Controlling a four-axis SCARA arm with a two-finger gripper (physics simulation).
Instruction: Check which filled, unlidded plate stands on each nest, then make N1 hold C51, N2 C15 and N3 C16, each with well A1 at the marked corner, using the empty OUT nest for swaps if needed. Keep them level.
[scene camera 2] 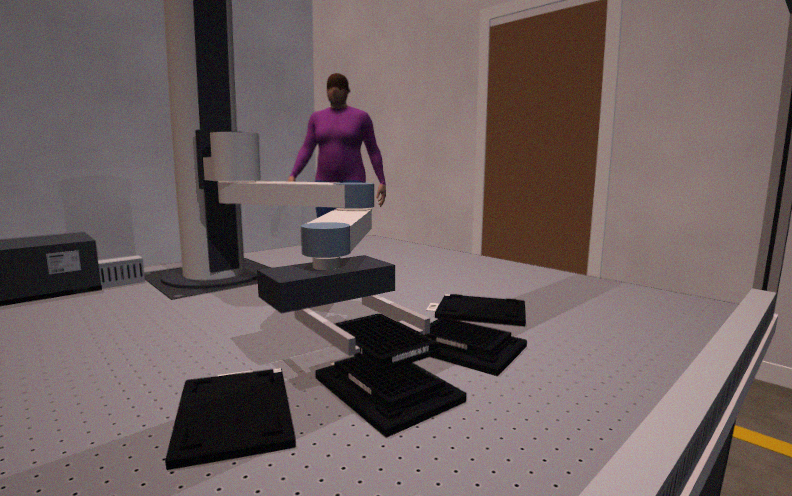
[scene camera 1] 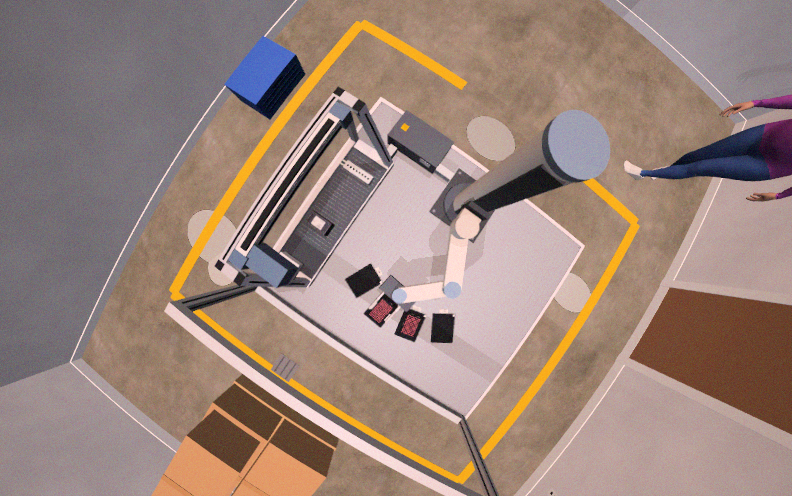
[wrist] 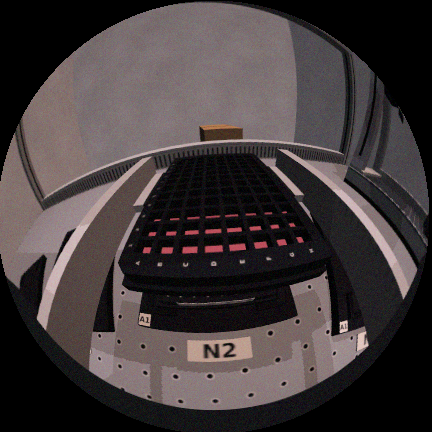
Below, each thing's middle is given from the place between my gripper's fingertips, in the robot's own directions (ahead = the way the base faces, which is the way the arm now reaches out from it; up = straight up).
My hand is 190 mm to the right of the plate C16 (scene camera 2: 459, 336), 60 mm above it and 40 mm past it. From my hand the other things lie so: nest N3 (scene camera 2: 228, 415) (160 mm to the right, 90 mm behind, 80 mm below); nest N2 (scene camera 2: 355, 400) (80 mm below, 20 mm behind, 10 mm to the left); OUT nest (scene camera 2: 510, 352) (190 mm to the left, 80 mm below, 40 mm behind).
